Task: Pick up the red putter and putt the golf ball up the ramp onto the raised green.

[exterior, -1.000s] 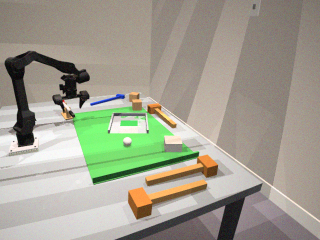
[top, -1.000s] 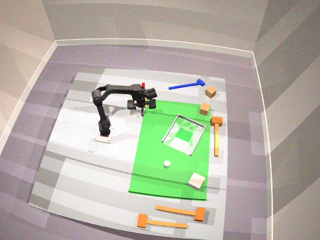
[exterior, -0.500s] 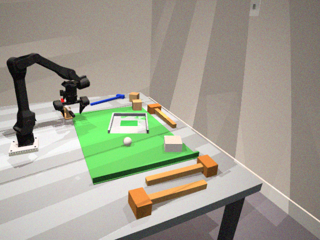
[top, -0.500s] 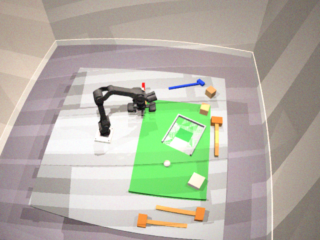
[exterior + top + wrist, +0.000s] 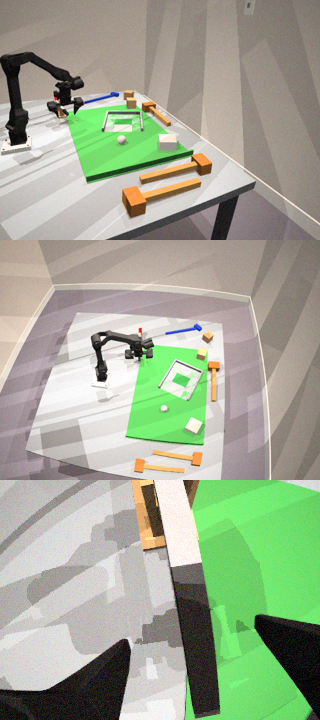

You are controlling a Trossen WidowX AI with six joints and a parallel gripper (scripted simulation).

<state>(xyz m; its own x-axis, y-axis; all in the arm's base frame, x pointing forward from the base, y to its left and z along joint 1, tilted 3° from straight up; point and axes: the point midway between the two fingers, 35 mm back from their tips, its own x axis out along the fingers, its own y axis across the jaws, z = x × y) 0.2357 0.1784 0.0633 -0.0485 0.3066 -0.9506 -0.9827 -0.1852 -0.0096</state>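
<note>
The red putter lies 3 cm behind my gripper tip, 11 cm to the left of it and 2 cm above it. Round my gripper tip: blue putter: 29 cm ahead, 34 cm to the left, 2 cm below; green mat: 25 cm ahead, 21 cm to the right, 4 cm below; white golf ball: 22 cm ahead, 35 cm to the right, 1 cm below.
</note>
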